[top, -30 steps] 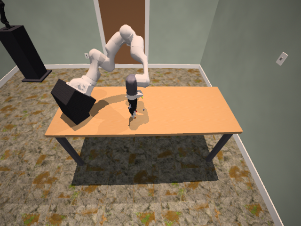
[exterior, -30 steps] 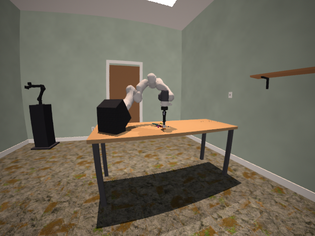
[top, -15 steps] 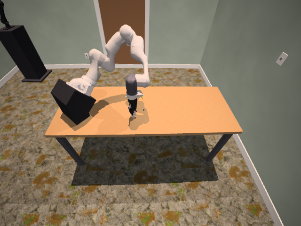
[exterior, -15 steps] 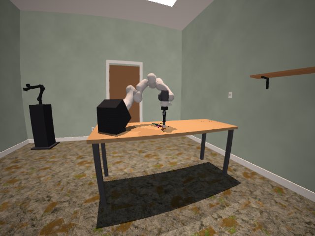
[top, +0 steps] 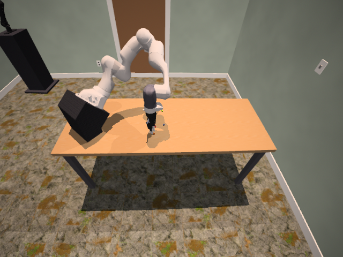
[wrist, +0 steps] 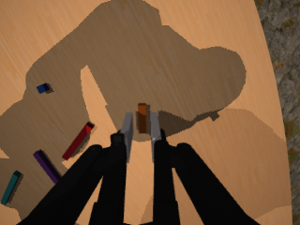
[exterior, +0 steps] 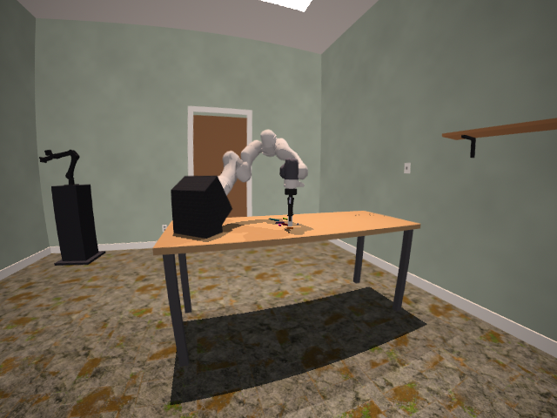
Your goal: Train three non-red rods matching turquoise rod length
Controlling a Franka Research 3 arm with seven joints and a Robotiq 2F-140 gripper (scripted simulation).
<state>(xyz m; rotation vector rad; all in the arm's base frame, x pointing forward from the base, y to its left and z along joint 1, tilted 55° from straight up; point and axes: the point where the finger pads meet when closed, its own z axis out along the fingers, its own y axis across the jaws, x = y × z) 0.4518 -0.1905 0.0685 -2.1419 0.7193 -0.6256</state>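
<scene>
Right now the orange rod is 5 cm below my hand. The rest, counted from my hand: blue rod (10 cm to the left, 9 cm ahead, 5 cm below); then magenta rod (10 cm to the left, 5 cm below, 4 cm behind); then red rod (10 cm to the left, 5 cm below).
</scene>
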